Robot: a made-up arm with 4 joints.
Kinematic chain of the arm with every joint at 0, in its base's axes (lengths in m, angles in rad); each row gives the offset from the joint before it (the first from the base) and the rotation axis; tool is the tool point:
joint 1: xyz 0 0 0.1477 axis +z
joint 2: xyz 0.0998 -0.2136 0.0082 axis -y
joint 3: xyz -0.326 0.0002 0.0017 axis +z
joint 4: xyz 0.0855 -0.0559 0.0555 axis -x
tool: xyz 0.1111 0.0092 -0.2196
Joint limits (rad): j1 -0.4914..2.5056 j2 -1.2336..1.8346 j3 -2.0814..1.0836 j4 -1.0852..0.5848
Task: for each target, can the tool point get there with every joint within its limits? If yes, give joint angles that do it. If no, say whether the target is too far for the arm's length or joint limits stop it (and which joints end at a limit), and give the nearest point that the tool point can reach.
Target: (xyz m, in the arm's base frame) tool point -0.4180 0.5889 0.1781
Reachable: no: joint limits stop it (at a limit: joint 1, joint 2) | nearest point -0.0980 0.3533 0.0802 | short by 0.409 m
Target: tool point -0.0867 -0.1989 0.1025
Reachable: yes | joints -0.1238 -0.4890 -0.3170 -0.5687
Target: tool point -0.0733 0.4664 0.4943
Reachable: no: joint limits stop it (at a limit: joint 1, joint 3, joint 4) | nearest point -0.1387 0.1050 0.3950 | short by 0.380 m
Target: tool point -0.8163 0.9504 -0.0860
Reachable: no: too far | nearest point -0.1007 0.5082 -0.2712 | short by 0.861 m
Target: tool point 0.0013 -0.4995 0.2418
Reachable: yes | joints 0.5970 -0.6533 -1.4694 0.0047
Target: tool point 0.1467 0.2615 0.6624
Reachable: no: joint limits stop it (at a limit: joint 1, joint 2, joint 4) | nearest point 0.3623 0.1391 0.6404 | short by 0.249 m
